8 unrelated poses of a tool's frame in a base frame.
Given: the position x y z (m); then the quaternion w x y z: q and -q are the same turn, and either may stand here.
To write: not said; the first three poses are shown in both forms.
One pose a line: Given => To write
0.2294 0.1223 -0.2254 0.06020 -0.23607 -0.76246 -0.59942 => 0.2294 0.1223 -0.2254 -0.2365 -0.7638 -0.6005 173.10
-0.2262 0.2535 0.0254 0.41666 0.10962 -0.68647 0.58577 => -0.2262 0.2535 0.0254 0.1206 -0.7551 0.6444 130.75
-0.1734 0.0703 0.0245 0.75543 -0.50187 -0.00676 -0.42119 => -0.1734 0.0703 0.0245 -0.7660 -0.0103 -0.6428 81.87
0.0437 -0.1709 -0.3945 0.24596 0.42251 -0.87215 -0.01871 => 0.0437 -0.1709 -0.3945 0.4359 -0.8998 -0.0193 151.52
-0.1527 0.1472 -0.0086 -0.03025 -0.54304 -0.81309 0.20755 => -0.1527 0.1472 -0.0086 0.5433 0.8135 -0.2076 176.53
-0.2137 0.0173 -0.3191 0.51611 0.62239 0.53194 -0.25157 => -0.2137 0.0173 -0.3191 0.7267 0.6211 -0.2937 117.86
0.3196 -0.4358 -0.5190 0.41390 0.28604 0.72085 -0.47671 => 0.3196 -0.4358 -0.5190 0.3142 0.7919 -0.5237 131.10
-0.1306 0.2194 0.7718 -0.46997 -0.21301 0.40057 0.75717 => -0.1306 0.2194 0.7718 0.2413 -0.4538 -0.8578 123.94
